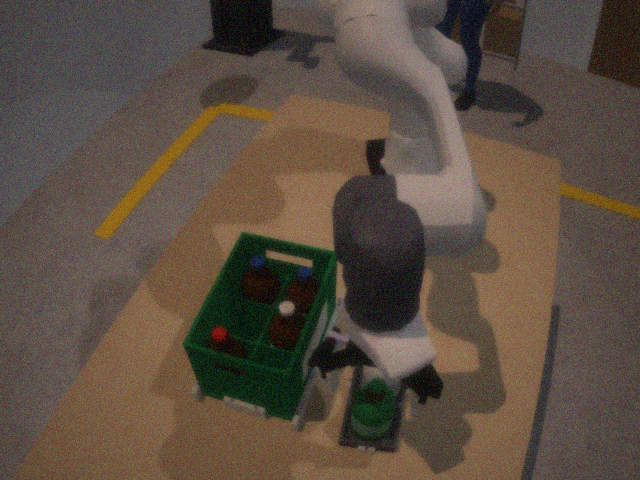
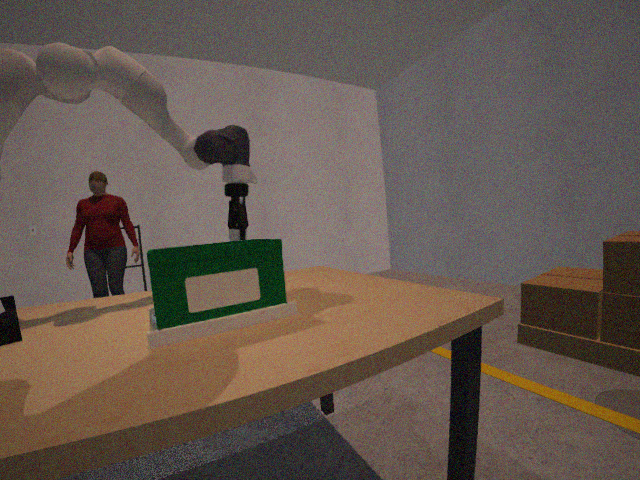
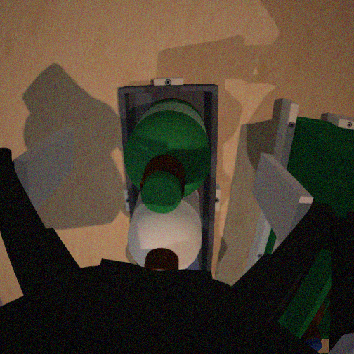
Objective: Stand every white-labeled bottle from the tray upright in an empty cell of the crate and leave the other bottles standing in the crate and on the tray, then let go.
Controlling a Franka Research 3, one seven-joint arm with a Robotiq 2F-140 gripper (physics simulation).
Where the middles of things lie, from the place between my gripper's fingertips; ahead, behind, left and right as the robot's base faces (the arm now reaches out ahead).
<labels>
Right now the green bottle (image 1: pixel 373 405) is 6 cm below my hand and 2 cm behind it. Also, from my hand: red-capped bottle (image 1: pixel 221 341) 28 cm to the right, 5 cm below, 2 cm ahead.
</labels>
